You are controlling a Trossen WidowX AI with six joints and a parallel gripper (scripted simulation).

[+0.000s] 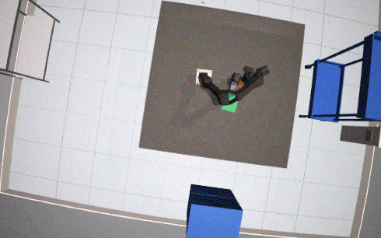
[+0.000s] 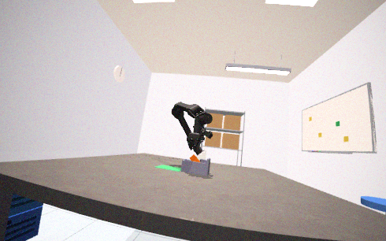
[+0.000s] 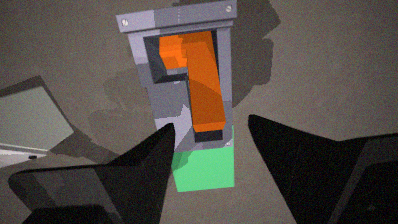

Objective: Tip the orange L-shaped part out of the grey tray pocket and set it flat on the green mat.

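The orange L-shaped part lies 8 cm below my gripper tip, 3 cm to the left of it and 1 cm behind it. Round my gripper tip: green mat (14 cm to the right, 13 cm below, 5 cm behind).
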